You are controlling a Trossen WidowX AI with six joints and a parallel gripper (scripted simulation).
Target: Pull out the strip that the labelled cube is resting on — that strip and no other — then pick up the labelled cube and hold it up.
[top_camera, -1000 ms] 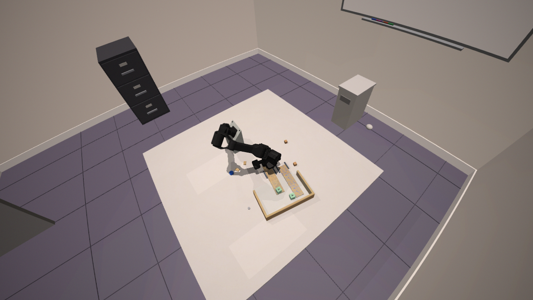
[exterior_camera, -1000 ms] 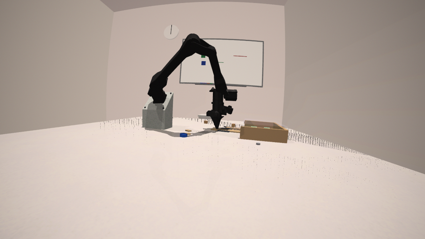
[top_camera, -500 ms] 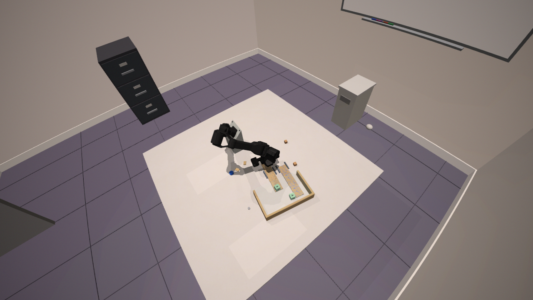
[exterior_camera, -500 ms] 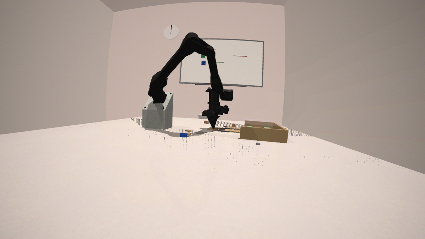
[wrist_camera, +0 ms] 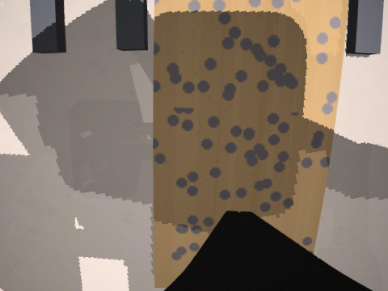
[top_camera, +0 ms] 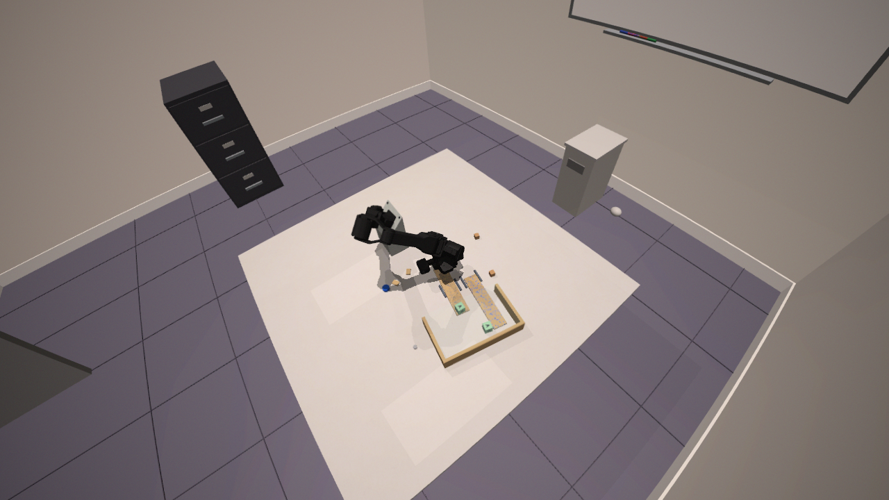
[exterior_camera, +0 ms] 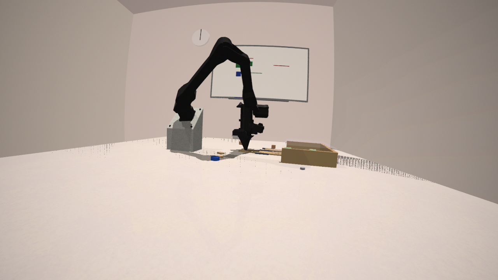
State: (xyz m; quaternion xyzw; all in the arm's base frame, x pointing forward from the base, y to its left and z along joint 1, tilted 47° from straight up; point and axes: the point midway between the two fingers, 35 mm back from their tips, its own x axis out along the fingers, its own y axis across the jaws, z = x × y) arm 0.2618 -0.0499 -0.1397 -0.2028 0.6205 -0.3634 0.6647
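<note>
The strip is 9 cm ahead of my gripper tip and 2 cm to the right of it. From my gripper tip the other things lie so: blue object 23 cm to the right, 8 cm behind; then small grey piece 27 cm to the right, 21 cm ahead.
</note>
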